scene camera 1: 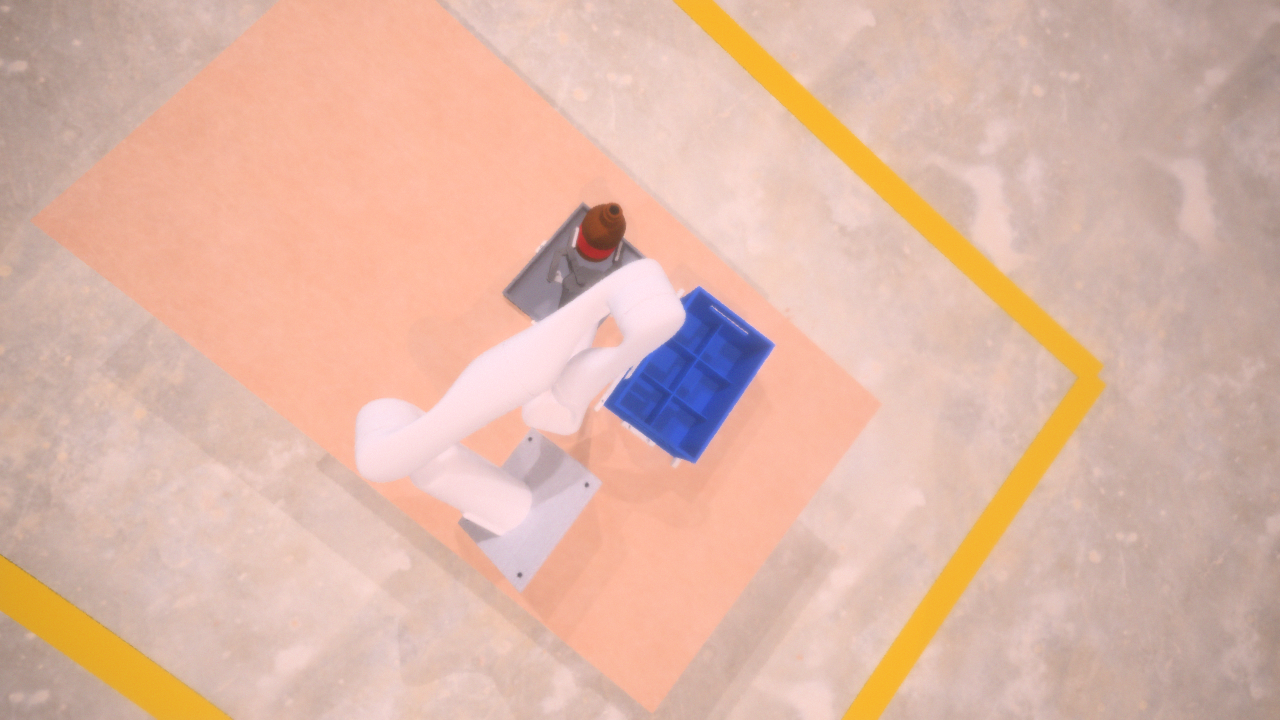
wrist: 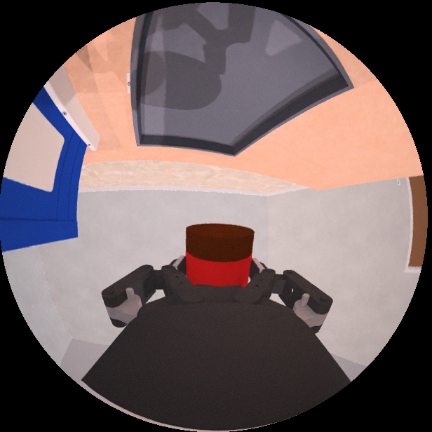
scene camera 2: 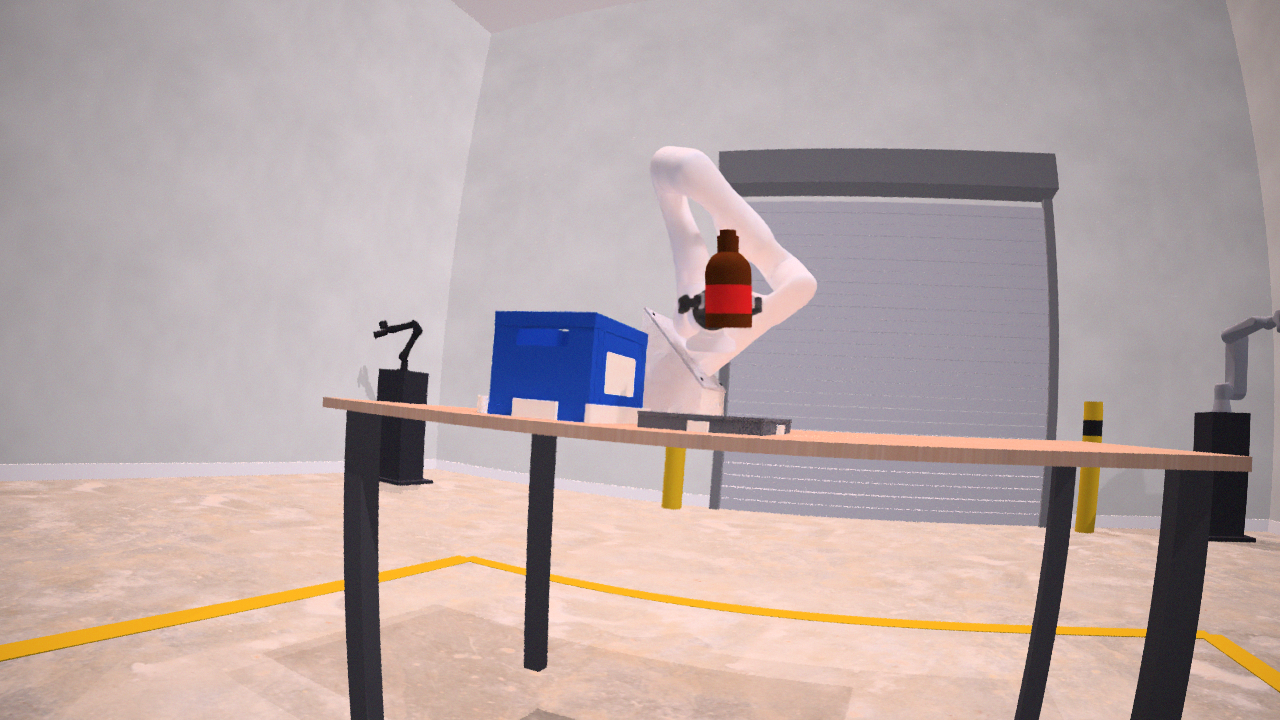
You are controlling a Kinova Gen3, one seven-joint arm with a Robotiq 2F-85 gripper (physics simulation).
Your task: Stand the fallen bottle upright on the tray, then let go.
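Frame: origin at the arm's base, x ahead, y left, z up, level; metres.
Where they show: gripper, between the fingertips: (scene camera 2: 728,300); arm's base, origin of its link: (scene camera 1: 510,505) (scene camera 2: 697,360).
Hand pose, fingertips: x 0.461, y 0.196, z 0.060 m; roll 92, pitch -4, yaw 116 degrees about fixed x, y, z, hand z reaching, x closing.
Things, the pixels of their top centre, and the offset from my fingertips. Level surfaces: height alone.
- brown bottle, centre of its top: (scene camera 2: 730,231) (scene camera 1: 609,214) dx +0.006, dy +0.000, dz +0.112 m
- grey tray, centre of its top: (scene camera 2: 722,415) (scene camera 1: 579,277) dx -0.044, dy -0.012, dz -0.181 m
- blue divided crate, centre of its top: (scene camera 2: 576,323) (scene camera 1: 697,373) dx -0.064, dy -0.300, dz -0.032 m
- table, height of its surface: dz -0.207 m
The brown bottle (scene camera 1: 602,230) (scene camera 2: 728,279) (wrist: 219,252) with a red label is upright in scene camera 2, neck up, and hangs in the air well above the tray. My gripper (scene camera 1: 597,246) (scene camera 2: 720,305) (wrist: 217,265) is shut on the bottle at the red label, one finger on each side. The grey tray (scene camera 1: 534,261) (scene camera 2: 657,420) (wrist: 185,148) lies flat on the table, with a low rim. In scene camera 1 the bottle overlaps the tray's far corner, and the arm hides part of the tray. In the wrist view the bottle's base shows, and its neck is hidden.
A blue divided crate (scene camera 1: 695,374) (scene camera 2: 546,367) (wrist: 37,220) stands on the table (scene camera 1: 295,223) (scene camera 2: 984,446) (wrist: 360,130) close beside the tray, its walls much higher than the tray's rim. White blocks (scene camera 2: 534,408) sit at its foot. The arm's base plate (scene camera 1: 559,488) is on the table.
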